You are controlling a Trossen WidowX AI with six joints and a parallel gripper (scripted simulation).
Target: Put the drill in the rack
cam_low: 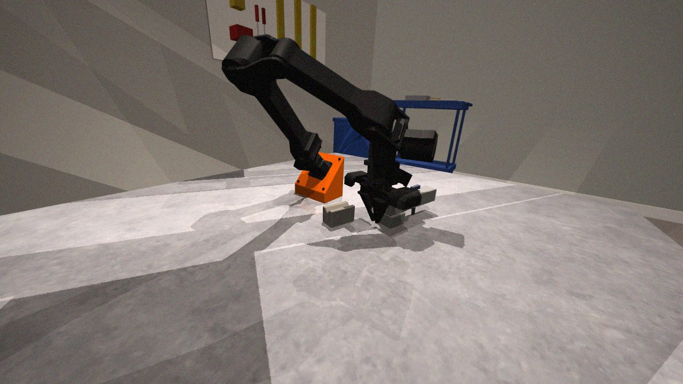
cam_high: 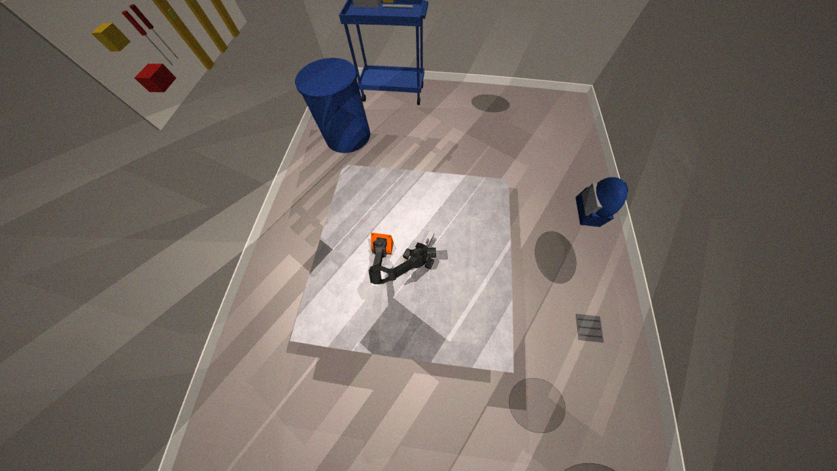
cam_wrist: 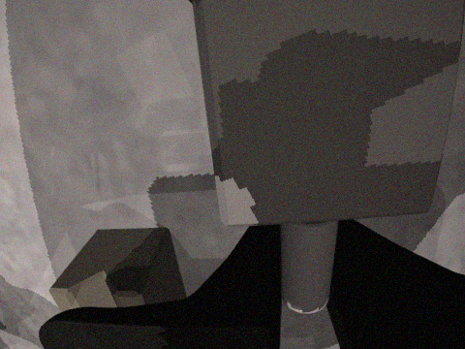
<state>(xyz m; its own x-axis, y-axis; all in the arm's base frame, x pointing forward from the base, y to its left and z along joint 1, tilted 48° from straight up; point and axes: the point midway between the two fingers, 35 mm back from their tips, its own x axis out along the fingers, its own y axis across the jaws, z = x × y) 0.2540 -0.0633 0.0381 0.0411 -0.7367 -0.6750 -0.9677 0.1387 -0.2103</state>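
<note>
Right now my gripper tip is 5 cm to the right of the drill, 3 cm below it and 1 cm short of it. Round my gripper tip: blue key: 13 cm to the left, 3 cm ahead, 3 cm above; rack: 9 cm behind, 3 cm to the right.
</note>
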